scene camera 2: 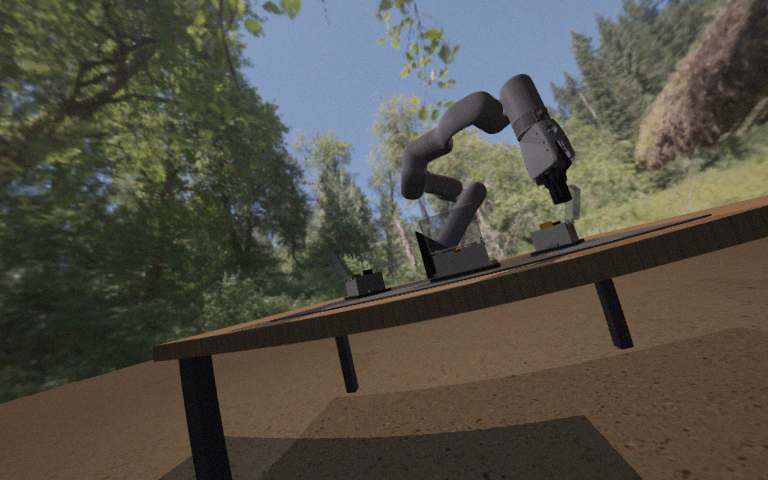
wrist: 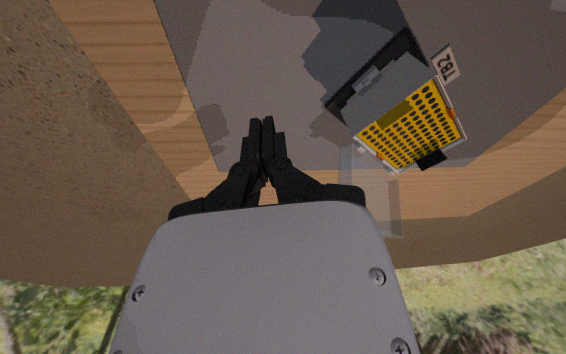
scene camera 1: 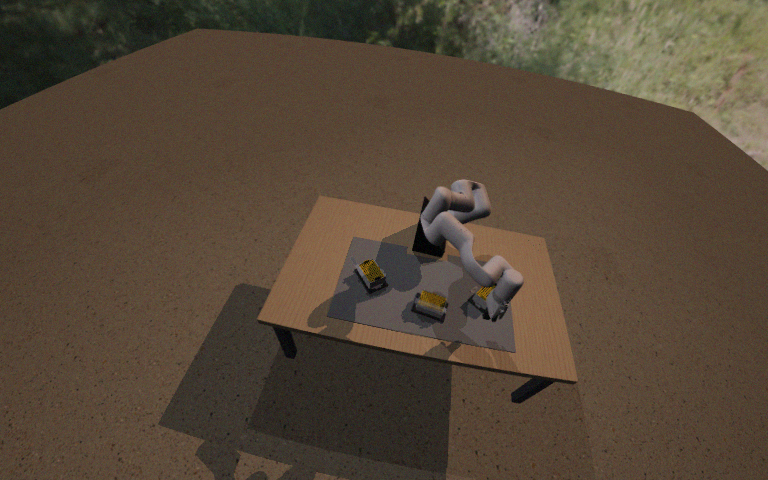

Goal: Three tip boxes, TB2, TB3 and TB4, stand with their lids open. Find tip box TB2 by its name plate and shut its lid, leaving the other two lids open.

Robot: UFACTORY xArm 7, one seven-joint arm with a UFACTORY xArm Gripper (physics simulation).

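Places are measured from the arm's base along level axes (x ahead, y left, z up), in millimetres.
Pixels of known places: gripper, fingertip midpoint: (scene camera 2: 563, 202) (wrist: 265, 132) (scene camera 1: 485, 317).
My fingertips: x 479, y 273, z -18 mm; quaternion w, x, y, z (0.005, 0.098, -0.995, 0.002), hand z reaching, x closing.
Behind a point stands the place of what it marks.
Tip box TB2 (scene camera 1: 484, 293) @[z -58, x 323, y 282 mm] (scene camera 2: 553, 237) (wrist: 411, 124) @[z -57, x 320, y 289 mm], with a yellow tip rack, stands at the right in both scene views. Its name plate (wrist: 445, 64) @[z -112, x 276, y 246 mm] reads TB2 in the wrist view. Its clear lid (scene camera 2: 574, 202) @[z -13, x 385, y 344 mm] (wrist: 371, 192) @[z -19, x 342, y 367 mm] stands open, about upright. My gripper (scene camera 2: 561, 201) @[z -18, x 479, y 273 mm] (wrist: 265, 132) @[z -18, x 479, y 273 mm] is shut and empty. Its fingertips are above the box in scene view 2, close to the lid's upper part; in the wrist view they are left of lid and box, apart from both. In scene view 1 the arm partly hides TB2.
Two other tip boxes, a middle one (scene camera 1: 431, 304) @[z 31, x 504, y 25 mm] (scene camera 2: 460, 259) @[z -78, x 470, y 35 mm] and a left one (scene camera 1: 371, 273) (scene camera 2: 365, 283), stand with lids open; their plates are unreadable. All three are on the grey mat (scene camera 1: 390, 318) @[z -114, x 530, y -128 mm] on the wooden table (scene camera 1: 300, 266) @[z -118, x 365, y -620 mm]. The arm's black base plate (scene camera 1: 425, 246) @[z -61, x 102, y -31 mm] is behind.
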